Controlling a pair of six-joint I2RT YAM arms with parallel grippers.
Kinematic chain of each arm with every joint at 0, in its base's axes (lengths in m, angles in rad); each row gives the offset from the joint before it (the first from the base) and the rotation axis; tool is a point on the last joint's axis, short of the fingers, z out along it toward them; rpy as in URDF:
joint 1: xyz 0 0 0.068 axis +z
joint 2: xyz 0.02 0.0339 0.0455 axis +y
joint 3: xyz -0.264 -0.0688 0 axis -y
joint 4: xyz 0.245 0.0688 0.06 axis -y
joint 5: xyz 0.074 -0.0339 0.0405 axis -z
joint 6: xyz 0.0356 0 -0.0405 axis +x
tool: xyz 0 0 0 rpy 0 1.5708 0
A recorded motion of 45 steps. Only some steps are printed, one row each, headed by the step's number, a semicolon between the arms.
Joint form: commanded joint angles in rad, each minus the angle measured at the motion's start. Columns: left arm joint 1, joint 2, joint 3, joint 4, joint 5, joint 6; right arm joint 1, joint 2, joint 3, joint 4, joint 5, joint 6.
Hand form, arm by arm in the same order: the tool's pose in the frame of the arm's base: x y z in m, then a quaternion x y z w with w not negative. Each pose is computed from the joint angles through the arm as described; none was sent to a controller.
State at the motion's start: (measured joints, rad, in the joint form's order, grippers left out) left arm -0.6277 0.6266 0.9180 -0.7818 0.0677 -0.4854; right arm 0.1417 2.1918 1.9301 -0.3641 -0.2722 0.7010
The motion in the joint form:
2: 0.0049 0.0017 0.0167 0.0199 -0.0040 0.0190; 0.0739 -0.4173 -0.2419 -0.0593 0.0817 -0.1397
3: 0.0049 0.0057 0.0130 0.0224 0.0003 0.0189; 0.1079 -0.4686 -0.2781 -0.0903 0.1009 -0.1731
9: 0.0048 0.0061 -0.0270 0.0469 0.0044 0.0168; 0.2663 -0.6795 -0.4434 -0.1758 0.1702 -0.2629
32: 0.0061 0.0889 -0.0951 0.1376 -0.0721 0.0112; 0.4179 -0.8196 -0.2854 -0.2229 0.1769 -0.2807
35: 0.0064 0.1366 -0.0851 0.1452 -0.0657 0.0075; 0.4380 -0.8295 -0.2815 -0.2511 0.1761 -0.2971
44: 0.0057 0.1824 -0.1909 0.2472 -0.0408 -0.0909; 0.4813 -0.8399 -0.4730 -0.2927 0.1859 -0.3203
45: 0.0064 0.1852 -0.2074 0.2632 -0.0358 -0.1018; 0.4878 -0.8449 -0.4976 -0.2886 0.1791 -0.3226
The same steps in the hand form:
2: 0.0964 -0.0720 0.3516 0.08305 0.84416 -0.29713 0.43841; 0.4067 0.0960 0.3575 0.10027 0.85410 0.26670 0.43511
3: 0.0974 -0.0729 0.3503 0.08417 0.84539 -0.29759 0.43550; 0.3891 0.1054 0.3621 0.07746 0.86093 0.25709 0.43210
9: 0.1008 -0.0756 0.3400 0.08448 0.84950 -0.29615 0.42838; 0.3138 0.1396 0.3721 -0.01139 0.87544 0.23826 0.42036
32: 0.1237 -0.0884 0.3166 0.06293 0.86703 -0.25583 0.42291; 0.2455 0.1578 0.4622 -0.08417 0.80429 0.31023 0.49979
35: 0.1316 -0.0943 0.3140 0.06328 0.87436 -0.25207 0.40982; 0.2382 0.1601 0.4632 -0.09915 0.80680 0.30886 0.49381
44: 0.1427 -0.1035 0.2809 0.02647 0.88786 -0.26883 0.37248; 0.2364 0.1736 0.3992 -0.12629 0.86319 0.26746 0.40916
45: 0.1435 -0.1041 0.2763 0.02246 0.88870 -0.27172 0.36862; 0.2346 0.1750 0.3928 -0.13187 0.86605 0.26776 0.40109

